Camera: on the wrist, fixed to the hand. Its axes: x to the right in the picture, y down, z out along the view.
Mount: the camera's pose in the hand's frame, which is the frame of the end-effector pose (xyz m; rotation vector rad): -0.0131 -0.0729 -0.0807 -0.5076 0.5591 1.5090
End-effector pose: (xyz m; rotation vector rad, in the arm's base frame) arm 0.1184 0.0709 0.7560 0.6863 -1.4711 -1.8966
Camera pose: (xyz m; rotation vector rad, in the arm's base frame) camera 0.1739 0.0418 0.6662 -0.1931 -0.6342 -0.6818
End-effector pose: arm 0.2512 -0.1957 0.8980 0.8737 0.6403 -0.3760
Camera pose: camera 0.1721 -0.1737 0.8255 0.7417 0.3864 1.3691
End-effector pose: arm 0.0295 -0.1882 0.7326 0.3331 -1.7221 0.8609
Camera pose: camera 0.1364 -0.1856 0.7565 -1.5880 -1.3622 1.2682
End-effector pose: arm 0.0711 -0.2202 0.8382 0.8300 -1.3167 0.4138
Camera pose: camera 0.1735 -0.2064 0.8017 -0.8191 -1.1994 1.2826
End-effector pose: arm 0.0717 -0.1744 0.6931 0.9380 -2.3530 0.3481
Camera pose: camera 0.1636 -0.1848 0.7518 -1.1434 -1.9677 0.4250
